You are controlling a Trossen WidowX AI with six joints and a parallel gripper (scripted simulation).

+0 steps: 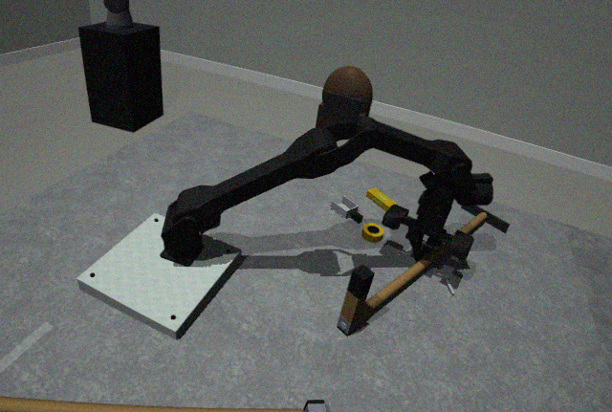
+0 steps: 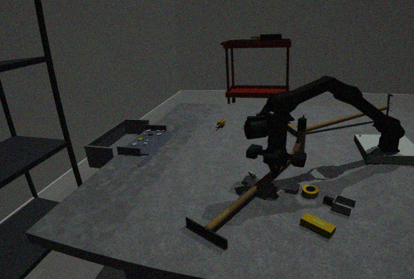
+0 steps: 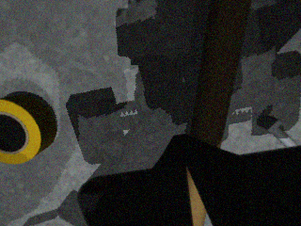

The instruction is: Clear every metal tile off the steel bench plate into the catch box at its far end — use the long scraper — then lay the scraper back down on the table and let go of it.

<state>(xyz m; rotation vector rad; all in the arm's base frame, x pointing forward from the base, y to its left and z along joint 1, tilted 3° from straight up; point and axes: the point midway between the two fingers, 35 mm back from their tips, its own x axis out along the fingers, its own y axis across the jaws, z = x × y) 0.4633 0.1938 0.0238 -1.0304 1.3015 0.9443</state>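
Right now the long scraper is 5 cm above my gripper tip, 3 cm ahead of it and 2 cm to the left of it. Round my gripper tip: yellow level: 21 cm to the left, 11 cm behind; grey clamp: 18 cm behind, 12 cm to the left, 1 cm below; yellow tape roll: 11 cm behind, 6 cm to the left, 1 cm below.
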